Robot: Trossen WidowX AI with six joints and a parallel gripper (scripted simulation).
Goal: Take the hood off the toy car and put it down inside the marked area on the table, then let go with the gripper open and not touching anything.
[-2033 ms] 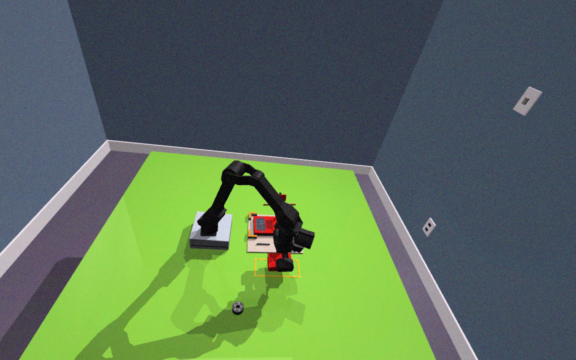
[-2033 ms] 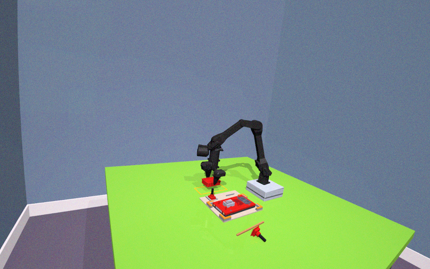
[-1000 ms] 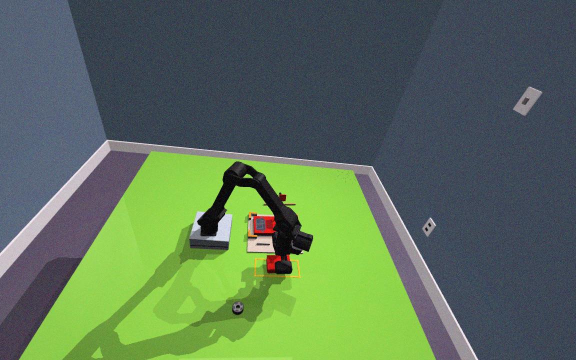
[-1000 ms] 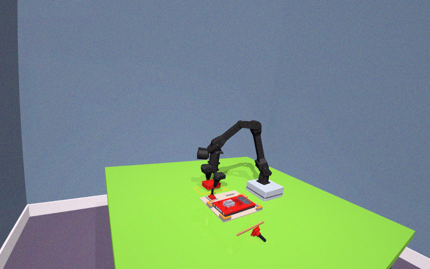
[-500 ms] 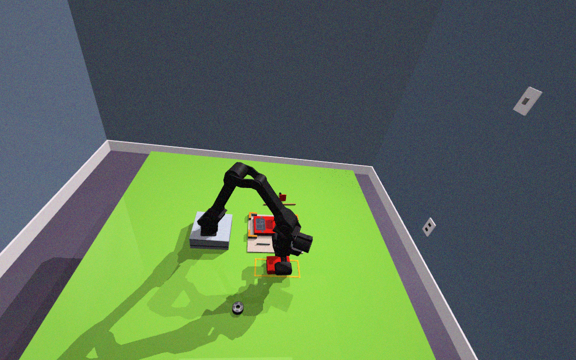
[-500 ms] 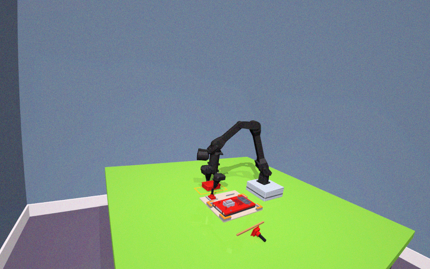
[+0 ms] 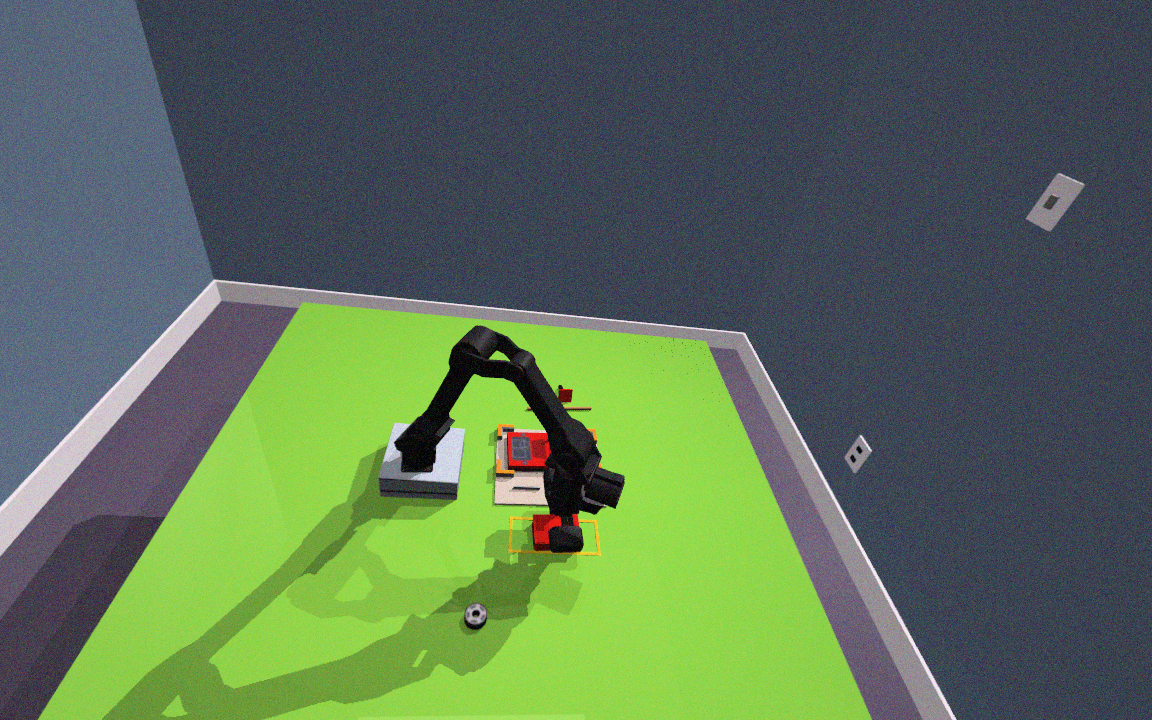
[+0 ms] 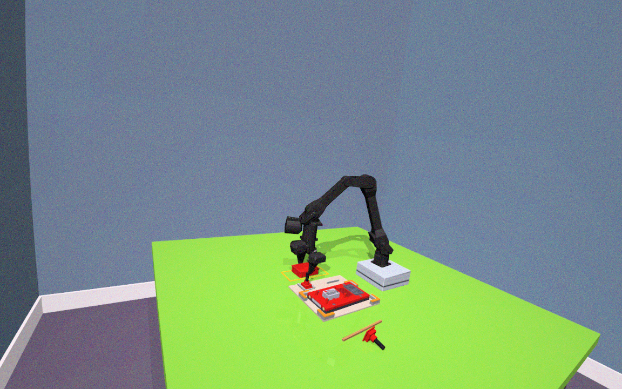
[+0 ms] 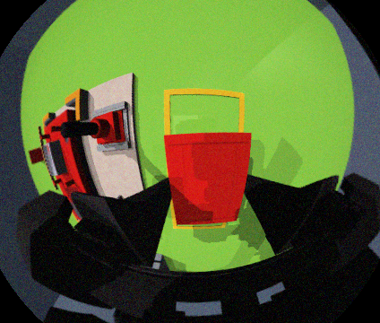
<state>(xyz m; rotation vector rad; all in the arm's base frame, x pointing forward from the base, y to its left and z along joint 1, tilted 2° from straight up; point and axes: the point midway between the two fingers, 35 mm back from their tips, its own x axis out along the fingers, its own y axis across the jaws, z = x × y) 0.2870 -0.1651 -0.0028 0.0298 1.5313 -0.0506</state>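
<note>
Right now my gripper tip is 10 mm below the red hood.
</note>
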